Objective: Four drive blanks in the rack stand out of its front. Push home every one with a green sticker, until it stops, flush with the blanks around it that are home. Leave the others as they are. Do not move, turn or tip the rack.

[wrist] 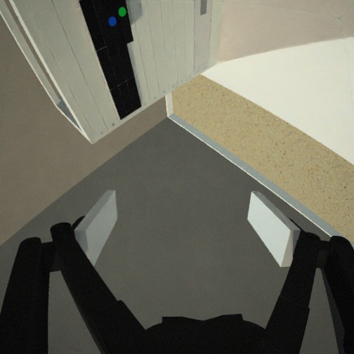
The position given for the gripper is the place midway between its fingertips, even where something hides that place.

Note:
In view: the gripper (183, 205) and a rack (102, 87).

